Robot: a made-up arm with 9 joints. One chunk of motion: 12 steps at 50 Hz.
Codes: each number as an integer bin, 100 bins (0 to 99) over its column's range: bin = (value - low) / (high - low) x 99, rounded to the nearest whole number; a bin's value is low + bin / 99 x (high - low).
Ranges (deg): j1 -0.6..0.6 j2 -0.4..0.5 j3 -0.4..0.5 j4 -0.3..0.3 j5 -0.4..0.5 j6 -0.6..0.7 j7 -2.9..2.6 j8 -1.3..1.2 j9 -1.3..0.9
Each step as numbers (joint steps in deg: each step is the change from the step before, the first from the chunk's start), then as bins.
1 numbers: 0.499 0.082 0.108 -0.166 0.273 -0.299 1.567 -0.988 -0.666
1 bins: 91 53 56 22 74 23 80 12 29
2 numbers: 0.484 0.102 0.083 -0.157 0.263 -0.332 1.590 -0.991 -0.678
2 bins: 89 55 53 24 73 20 81 12 28
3 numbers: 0.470 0.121 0.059 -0.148 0.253 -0.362 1.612 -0.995 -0.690
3 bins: 88 57 50 25 72 18 81 12 27
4 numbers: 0.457 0.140 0.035 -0.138 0.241 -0.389 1.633 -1.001 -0.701
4 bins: 87 59 48 27 71 16 82 12 27
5 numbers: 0.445 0.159 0.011 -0.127 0.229 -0.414 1.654 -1.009 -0.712
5 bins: 86 61 45 29 69 14 82 12 26
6 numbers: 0.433 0.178 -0.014 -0.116 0.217 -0.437 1.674 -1.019 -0.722
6 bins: 85 64 42 30 68 12 82 11 26
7 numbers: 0.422 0.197 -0.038 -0.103 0.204 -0.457 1.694 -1.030 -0.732
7 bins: 84 66 40 33 66 11 83 11 26
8 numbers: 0.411 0.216 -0.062 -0.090 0.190 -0.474 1.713 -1.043 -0.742
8 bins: 83 68 37 35 65 10 83 10 25
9 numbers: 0.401 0.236 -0.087 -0.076 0.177 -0.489 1.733 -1.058 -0.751
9 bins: 83 70 34 37 63 8 83 10 25
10 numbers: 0.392 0.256 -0.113 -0.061 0.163 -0.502 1.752 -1.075 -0.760
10 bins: 82 72 32 39 62 7 84 9 24
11 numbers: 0.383 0.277 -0.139 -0.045 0.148 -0.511 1.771 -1.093 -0.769
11 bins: 81 74 29 42 60 7 84 8 24
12 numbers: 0.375 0.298 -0.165 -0.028 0.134 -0.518 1.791 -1.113 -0.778
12 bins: 80 77 26 45 59 6 84 7 23
